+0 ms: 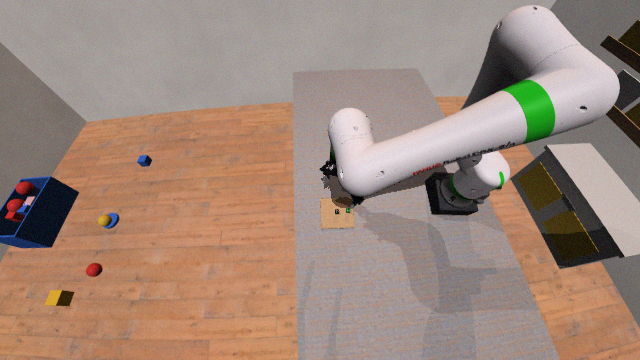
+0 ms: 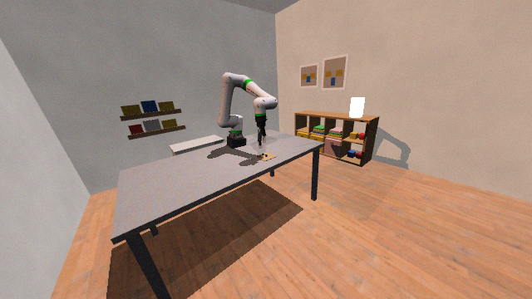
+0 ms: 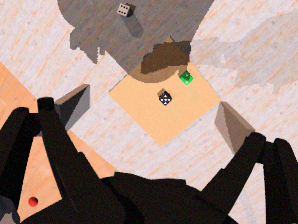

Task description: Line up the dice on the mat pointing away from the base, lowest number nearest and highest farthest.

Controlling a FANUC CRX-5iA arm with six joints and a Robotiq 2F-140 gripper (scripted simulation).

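Now: the white die 12 cm to the right of my hand, 12 cm below it and 3 cm behind it. Round my hand: black die 11 cm below, 3 cm to the left; then green die 11 cm below, 4 cm behind, 2 cm to the left; then tan mat 12 cm below, 3 cm to the left.
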